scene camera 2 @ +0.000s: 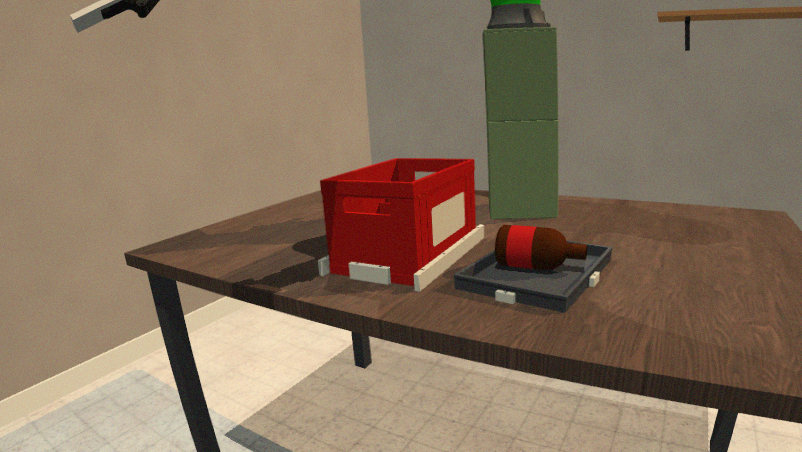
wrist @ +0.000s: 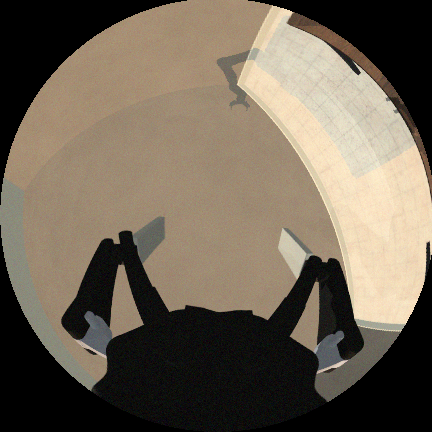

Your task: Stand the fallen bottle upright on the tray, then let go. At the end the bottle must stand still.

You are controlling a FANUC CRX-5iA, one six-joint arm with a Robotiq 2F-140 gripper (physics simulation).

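Places are measured from the arm's base along level axes (x up, y ahead, z left), in metres.
Pixels of known places: gripper, between the fingertips: [wrist: 222,233]; arm's base, origin of its link: [scene camera 2: 517,30].
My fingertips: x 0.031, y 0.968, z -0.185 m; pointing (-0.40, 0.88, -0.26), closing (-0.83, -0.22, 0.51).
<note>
For each thing: its top centre in the pictures, then the offset to it from my fingertips. Level surfaces: height alone.
- brown bottle, centre of its top: [scene camera 2: 542,227] dz +0.376, dx -0.418, dy -0.577 m
- dark grey tray, centre of its top: [scene camera 2: 539,259] dz +0.377, dx -0.471, dy -0.563 m
- red crate, centre of its top: [scene camera 2: 403,168] dz +0.109, dx -0.322, dy -0.550 m
- wooden table, height of its surface: dx -0.497 m
A brown bottle [scene camera 2: 547,248] with a red label lies on its side on the dark grey tray [scene camera 2: 527,290] in the scene view. Its neck points right and reaches over the tray's far right side. The bottle does not show in the wrist view. My gripper [wrist: 222,233] is open, with bare wall showing between its two finger pads in the wrist view. In the scene view part of one finger shows at the top left edge, high above the table and far to the left of the bottle; the rest of the gripper is out of that view.
A red crate [scene camera 2: 373,235] stands left of the tray, with cream strips [scene camera 2: 449,259] along its base. A green pedestal [scene camera 2: 522,162] carrying the robot's base rises behind the tray. Small white blocks touch the tray's sides. The wooden table [scene camera 2: 673,314] ends at the front; a shelf [scene camera 2: 730,14] hangs at the upper right.
</note>
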